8 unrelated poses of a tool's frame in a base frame.
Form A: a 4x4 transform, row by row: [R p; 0 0 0 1], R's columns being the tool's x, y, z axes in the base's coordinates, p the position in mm. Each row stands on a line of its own.
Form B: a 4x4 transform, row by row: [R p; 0 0 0 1], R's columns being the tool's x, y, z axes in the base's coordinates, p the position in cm. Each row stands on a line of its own. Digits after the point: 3 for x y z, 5 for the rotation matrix.
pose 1, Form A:
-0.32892 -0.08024 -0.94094 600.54
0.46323 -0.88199 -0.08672 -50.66
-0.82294 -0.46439 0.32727 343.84
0 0 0 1
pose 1, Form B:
-0.32892 -0.08024 -0.94094 60.054
0.46323 -0.88199 -0.08672 -5.066
-0.82294 -0.46439 0.32727 34.384
0 0 0 1

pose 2, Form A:
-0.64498 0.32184 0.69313 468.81
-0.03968 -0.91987 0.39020 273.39
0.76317 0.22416 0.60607 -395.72
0 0 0 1
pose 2, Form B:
-0.64498 0.32184 0.69313 46.881
-0.03968 -0.91987 0.39020 27.339
0.76317 0.22416 0.60607 -39.572
0 0 0 1

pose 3, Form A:
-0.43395 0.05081 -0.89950 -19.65
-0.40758 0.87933 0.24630 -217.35
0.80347 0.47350 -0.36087 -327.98
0 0 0 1
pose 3, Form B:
-0.43395 0.05081 -0.89950 -1.965
-0.40758 0.87933 0.24630 -21.735
0.80347 0.47350 -0.36087 -32.798
0 0 0 1

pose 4, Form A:
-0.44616 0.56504 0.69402 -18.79
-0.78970 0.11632 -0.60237 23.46
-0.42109 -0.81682 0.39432 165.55
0 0 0 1
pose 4, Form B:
-0.44616 0.56504 0.69402 -1.879
-0.78970 0.11632 -0.60237 2.346
-0.42109 -0.81682 0.39432 16.555
0 0 0 1

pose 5, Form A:
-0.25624 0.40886 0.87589 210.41
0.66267 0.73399 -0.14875 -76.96
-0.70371 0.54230 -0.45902 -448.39
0 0 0 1
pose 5, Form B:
-0.25624 0.40886 0.87589 21.041
0.66267 0.73399 -0.14875 -7.696
-0.70371 0.54230 -0.45902 -44.839
0 0 0 1

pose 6, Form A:
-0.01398 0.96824 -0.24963 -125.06
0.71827 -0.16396 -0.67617 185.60
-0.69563 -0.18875 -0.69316 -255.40
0 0 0 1
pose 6, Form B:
-0.01398 0.96824 -0.24963 -12.506
0.71827 -0.16396 -0.67617 18.560
-0.69563 -0.18875 -0.69316 -25.540
0 0 0 1

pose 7, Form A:
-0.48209 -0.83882 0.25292 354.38
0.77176 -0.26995 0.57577 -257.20
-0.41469 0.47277 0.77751 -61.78
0 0 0 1
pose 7, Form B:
-0.48209 -0.83882 0.25292 35.438
0.77176 -0.26995 0.57577 -25.720
-0.41469 0.47277 0.77751 -6.178
0 0 0 1

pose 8, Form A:
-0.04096 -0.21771 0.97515 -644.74
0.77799 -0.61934 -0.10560 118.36
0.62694 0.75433 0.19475 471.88
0 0 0 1
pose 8, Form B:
-0.04096 -0.21771 0.97515 -64.474
0.77799 -0.61934 -0.10560 11.836
0.62694 0.75433 0.19475 47.188
0 0 0 1

